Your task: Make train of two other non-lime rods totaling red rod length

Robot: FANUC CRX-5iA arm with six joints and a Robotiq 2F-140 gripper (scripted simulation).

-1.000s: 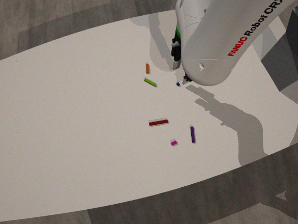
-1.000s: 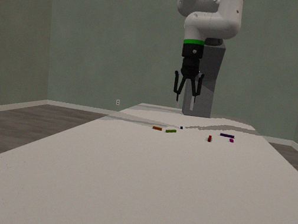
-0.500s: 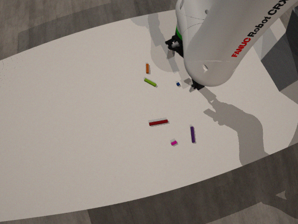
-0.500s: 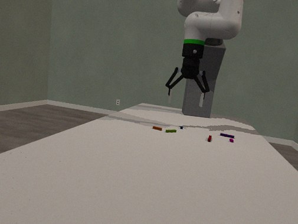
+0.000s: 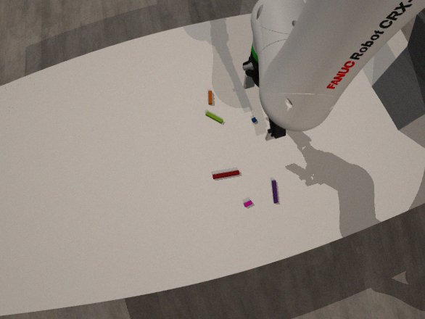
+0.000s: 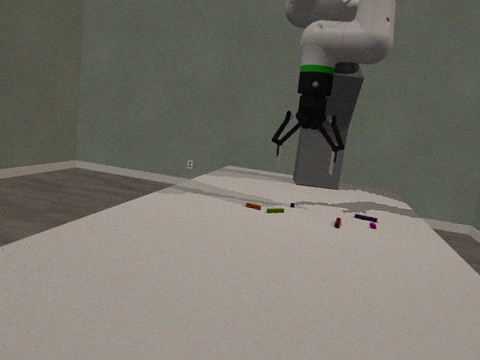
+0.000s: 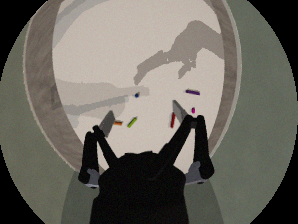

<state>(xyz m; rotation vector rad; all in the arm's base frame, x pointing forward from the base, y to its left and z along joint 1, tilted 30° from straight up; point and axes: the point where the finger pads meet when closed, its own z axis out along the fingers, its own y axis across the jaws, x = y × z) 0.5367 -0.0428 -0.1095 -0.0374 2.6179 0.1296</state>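
My gripper is now 190 mm to the right of the purple rod and 120 mm above it. Round my hand: blue rod: 120 mm below, 20 mm to the right; then lime rod: 120 mm below, 100 mm ahead, 50 mm to the right; then orange rod: 120 mm to the right, 120 mm below, 90 mm ahead.
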